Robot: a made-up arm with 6 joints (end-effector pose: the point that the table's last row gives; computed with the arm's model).
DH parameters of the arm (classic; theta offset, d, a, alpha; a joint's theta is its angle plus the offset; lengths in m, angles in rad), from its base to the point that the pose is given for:
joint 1: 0 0.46 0.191 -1.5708
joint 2: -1.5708 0 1.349 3.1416
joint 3: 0 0 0.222 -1.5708
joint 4: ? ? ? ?
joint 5: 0 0 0 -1.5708
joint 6: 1.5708 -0.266 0 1.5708
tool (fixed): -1.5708 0 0 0
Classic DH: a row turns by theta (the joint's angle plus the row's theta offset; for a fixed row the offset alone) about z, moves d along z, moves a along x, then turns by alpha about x.
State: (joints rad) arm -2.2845 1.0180 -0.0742 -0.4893 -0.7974 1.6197
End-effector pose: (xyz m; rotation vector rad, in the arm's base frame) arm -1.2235 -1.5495 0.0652 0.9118 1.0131 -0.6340
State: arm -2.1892 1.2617 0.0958 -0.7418 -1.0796 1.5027
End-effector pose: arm -1.0292 -1.7199 -0.2229 1.2028 0.6475 -0.4905
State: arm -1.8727 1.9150 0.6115 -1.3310 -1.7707 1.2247
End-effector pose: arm -0.3196 -1.8778 -0.9485 1.6513 -0.1147 0.0936
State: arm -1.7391 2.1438 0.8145 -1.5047 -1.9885 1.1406
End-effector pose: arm -0.0553 -1.7740 -1.1709 1.7158 -0.2846 0.3387
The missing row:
joint 4: 0 -1.085 0 1.5708
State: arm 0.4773 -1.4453 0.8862 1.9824 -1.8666 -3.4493
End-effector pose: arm -1.7373 -1.1610 1.1354 -1.4576 1.3451 -0.2637
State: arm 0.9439 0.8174 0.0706 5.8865 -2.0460 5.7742
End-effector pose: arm 1.0315 1.5797 0.7313 -0.7533 2.6929 -0.1616
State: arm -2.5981 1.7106 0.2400 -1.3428 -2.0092 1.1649
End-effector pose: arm -1.4114 -1.1269 -0.6784 1.5920 -0.9354 -0.1406
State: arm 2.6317 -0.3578 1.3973 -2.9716 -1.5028 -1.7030
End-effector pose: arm 0.8151 -0.5072 2.7193 1.6367 -0.4865 -0.6058
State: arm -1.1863 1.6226 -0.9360 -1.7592 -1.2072 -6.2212
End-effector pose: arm 0.4894 -0.5585 -0.4834 -2.1463 -0.4439 0.7188
